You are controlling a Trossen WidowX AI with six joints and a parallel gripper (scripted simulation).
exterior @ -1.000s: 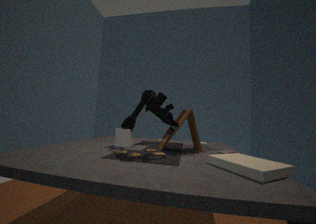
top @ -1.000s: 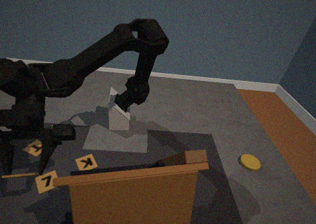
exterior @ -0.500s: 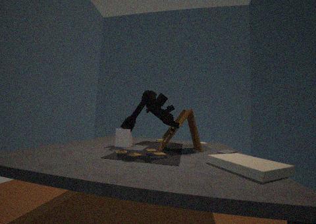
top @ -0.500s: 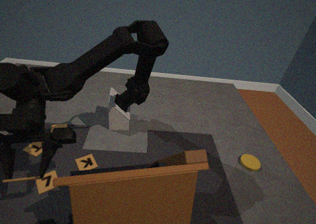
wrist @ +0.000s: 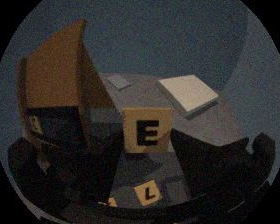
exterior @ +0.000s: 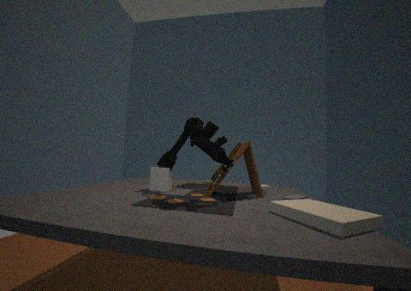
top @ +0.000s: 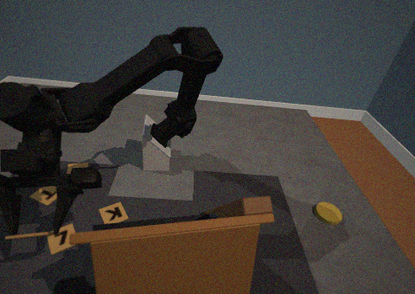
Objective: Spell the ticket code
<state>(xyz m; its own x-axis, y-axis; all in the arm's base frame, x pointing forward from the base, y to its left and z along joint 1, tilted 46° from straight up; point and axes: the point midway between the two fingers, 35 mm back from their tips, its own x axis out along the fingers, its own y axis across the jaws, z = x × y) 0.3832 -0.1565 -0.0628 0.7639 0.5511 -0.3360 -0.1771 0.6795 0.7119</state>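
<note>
Right now the ticket is 80 mm behind my gripper tip, 180 mm to the left of it and 80 mm below it. Also, from my gripper tip: dark mat (200 mm behind, 150 mm to the left, 160 mm below); tile (330 mm behind, 70 mm to the right, 160 mm below); long white slab (320 mm ahead, 190 mm to the right, 150 mm below).
</note>
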